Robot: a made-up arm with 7 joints.
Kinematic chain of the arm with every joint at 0, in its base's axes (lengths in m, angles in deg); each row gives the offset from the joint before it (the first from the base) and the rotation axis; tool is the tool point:
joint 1: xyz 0 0 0 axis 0 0.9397 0.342
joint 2: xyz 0 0 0 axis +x
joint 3: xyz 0 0 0 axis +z
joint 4: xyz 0.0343 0 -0.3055 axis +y
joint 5: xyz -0.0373 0 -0.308 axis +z
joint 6: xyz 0 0 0 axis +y
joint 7: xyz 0 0 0 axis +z
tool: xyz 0 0 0
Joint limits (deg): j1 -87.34..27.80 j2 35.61..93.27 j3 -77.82..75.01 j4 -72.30..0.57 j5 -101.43..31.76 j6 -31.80..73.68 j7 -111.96..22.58
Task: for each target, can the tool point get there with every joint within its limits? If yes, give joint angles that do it. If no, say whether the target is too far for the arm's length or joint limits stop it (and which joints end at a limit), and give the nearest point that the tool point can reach.
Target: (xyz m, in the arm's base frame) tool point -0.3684 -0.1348 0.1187
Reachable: no: joint limits stop it (at a limit: joint 1, joint 2, joint 4) | nearest point -0.1484 0.4258 0.2927 | short by 0.627 m
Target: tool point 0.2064 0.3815 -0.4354
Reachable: yes | joints -7.98 40.17 1.15 -24.77 -50.63 15.65 -6.65
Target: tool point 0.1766 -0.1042 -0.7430
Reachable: no: too far | nearest point 0.1331 0.0097 -0.5279 | short by 0.247 m
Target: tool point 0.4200 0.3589 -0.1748
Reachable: yes | joints -25.07 48.57 7.53 -53.86 -29.69 65.73 -12.07
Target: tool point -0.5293 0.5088 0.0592
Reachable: no: too far | nearest point -0.1702 0.5767 -0.1198 | short by 0.407 m
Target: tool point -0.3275 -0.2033 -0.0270
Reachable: no: joint limits stop it (at a limit: joint 1, joint 2, joint 3, joint 4) | nearest point -0.1750 -0.0075 -0.5083 | short by 0.542 m
